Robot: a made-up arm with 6 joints.
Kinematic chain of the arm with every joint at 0, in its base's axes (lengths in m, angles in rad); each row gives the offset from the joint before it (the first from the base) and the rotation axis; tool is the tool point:
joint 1: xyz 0 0 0.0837 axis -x
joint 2: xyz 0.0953 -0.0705 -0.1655 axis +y
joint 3: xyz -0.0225 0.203 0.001 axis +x
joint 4: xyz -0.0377 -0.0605 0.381 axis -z
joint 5: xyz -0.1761 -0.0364 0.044 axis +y
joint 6: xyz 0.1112 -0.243 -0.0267 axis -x
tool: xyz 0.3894 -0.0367 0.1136
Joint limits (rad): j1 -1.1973..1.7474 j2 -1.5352..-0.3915 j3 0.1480..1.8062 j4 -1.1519..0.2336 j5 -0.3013..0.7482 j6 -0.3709..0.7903
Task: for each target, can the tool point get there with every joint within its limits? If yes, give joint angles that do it. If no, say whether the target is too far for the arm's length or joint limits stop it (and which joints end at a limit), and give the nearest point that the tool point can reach.
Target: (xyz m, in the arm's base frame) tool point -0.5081 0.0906 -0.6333
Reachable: no: joint limits stop it (at a limit: joint 1, joint 2, joint 4, joint 5) | nearest point -0.3863 -0.1651 -0.3810 | short by 0.379 m
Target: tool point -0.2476 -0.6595 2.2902
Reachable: no: too far | nearest point -0.0117 -0.1868 0.7086 | short by 1.668 m
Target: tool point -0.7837 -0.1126 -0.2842
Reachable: no: joint limits stop it (at a limit: joint 1, joint 2, joint 3, joint 4, joint 5) | nearest point -0.4970 -0.1278 -0.2473 | short by 0.290 m
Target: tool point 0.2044 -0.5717 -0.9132
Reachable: no: joint limits stop it (at a limit: joint 2, joint 4, joint 5) | nearest point 0.3953 -0.3705 -0.5623 | short by 0.447 m
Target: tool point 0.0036 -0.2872 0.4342
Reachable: yes | joints 0.4752 -0.9964 0.3939 0.0926 0.1151 0.0076
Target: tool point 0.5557 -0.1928 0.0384
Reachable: yes | joints 0.2143 -1.0193 1.6815 -0.1537 0.3282 0.0731
